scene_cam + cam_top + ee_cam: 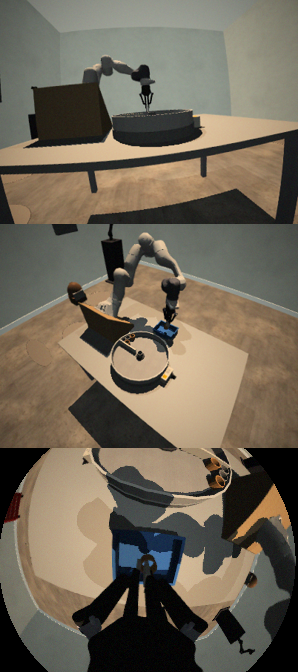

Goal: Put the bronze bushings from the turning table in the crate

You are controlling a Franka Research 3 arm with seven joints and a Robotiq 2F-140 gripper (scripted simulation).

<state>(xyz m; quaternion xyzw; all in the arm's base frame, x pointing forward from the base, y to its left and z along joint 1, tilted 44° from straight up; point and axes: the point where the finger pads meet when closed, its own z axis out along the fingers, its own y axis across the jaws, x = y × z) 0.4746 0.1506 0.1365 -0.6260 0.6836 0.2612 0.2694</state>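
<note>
Right now my hand is 9 cm above the blue crate and 1 cm past it. The rest, counted from my hand: round grey turning table: 36 cm to the right, 6 cm below, 4 cm behind.
</note>
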